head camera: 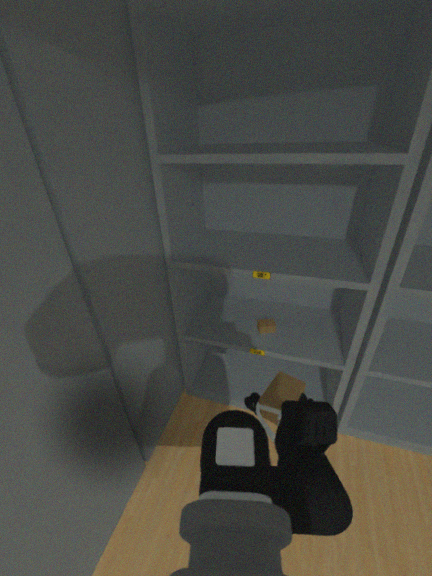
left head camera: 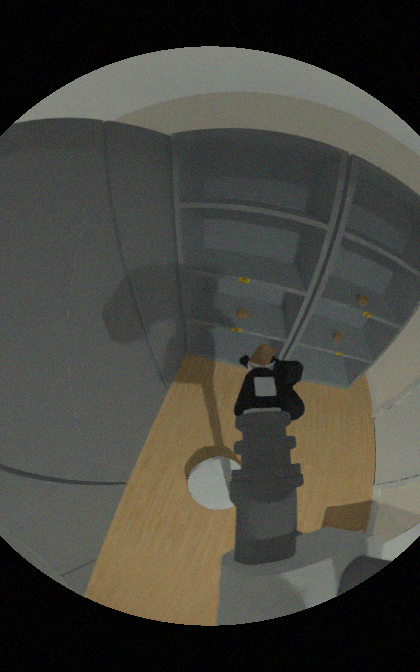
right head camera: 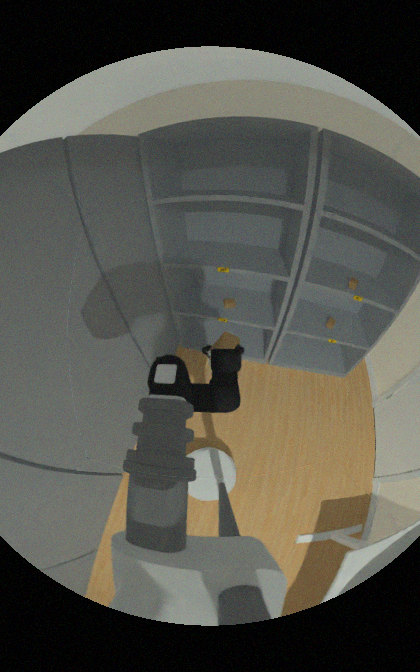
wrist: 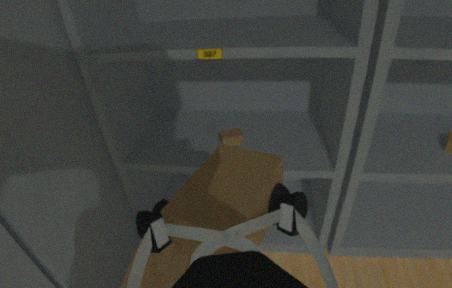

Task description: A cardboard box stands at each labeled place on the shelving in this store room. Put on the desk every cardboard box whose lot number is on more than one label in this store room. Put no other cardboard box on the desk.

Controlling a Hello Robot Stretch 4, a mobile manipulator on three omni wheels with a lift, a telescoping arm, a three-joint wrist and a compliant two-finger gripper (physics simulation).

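Frame: origin at the robot's base, x ahead, y left, z up, level; metres.
Seen in the pictures: gripper, fingertip midpoint: [head camera: 277,399] [wrist: 220,209].
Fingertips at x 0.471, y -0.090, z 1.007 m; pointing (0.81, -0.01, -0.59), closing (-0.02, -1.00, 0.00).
A point is followed by its place in that frame.
My gripper [wrist: 220,209] @[z 1.007, x 0.471, y -0.090 m] is shut on a cardboard box [head camera: 284,391] @[z 1.049, x 0.459, y -0.100 m] [left head camera: 262,354] [right head camera: 226,341] [wrist: 245,180] @[z 1.050, x 0.458, y -0.111 m], held tilted between the two fingertips in front of the shelving. Another cardboard box [head camera: 266,326] @[z 0.552, x 1.255, y -0.168 m] [left head camera: 242,312] [right head camera: 229,303] [wrist: 232,137] @[z 0.553, x 1.255, y -0.172 m] stands on a lower shelf behind it. Two more boxes stand in the right-hand unit: an upper box [left head camera: 362,300] [right head camera: 353,283] and a lower box [left head camera: 338,336] [right head camera: 330,322]. Yellow labels, an upper label [head camera: 261,275] @[z 0.946, x 1.124, y -0.111 m] [wrist: 209,53] @[z 0.949, x 1.124, y -0.111 m] and a lower label [head camera: 257,352] @[z 0.487, x 1.124, y -0.113 m], are on the shelf edges; their print is too blurred to read. The desk cannot be made out.
The left shelving unit [head camera: 285,159] @[z 1.402, x 1.111, y -0.170 m] and right shelving unit [right head camera: 345,220] stand side by side. A grey panel wall [left head camera: 65,310] runs along the left. A white round object [left head camera: 210,482] [right head camera: 220,482] is on the floor below the arm. A white bar [right head camera: 320,535] shows at lower right.
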